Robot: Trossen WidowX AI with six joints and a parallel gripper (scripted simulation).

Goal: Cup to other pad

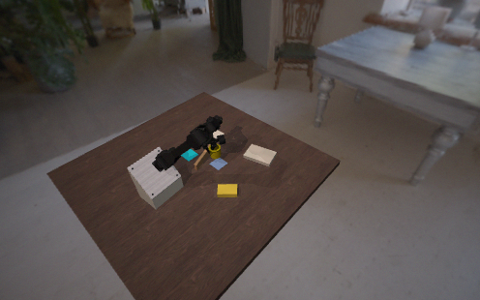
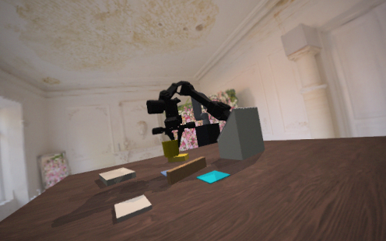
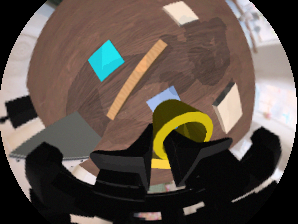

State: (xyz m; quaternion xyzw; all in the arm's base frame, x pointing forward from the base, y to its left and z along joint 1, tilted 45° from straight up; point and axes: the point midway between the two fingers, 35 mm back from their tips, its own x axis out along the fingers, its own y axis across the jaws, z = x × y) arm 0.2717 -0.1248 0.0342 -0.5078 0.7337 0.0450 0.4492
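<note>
My gripper tip is 1 cm past the cyan pad, 18 cm to the right of it and 11 cm above it. The rest, counted from my gripper tip: yellow cup (2 cm ahead, 2 cm to the right); then tan wooden bar (1 cm ahead, 8 cm to the left, 9 cm below); then pale blue pad (3 cm ahead, 3 cm to the right, 11 cm below).
</note>
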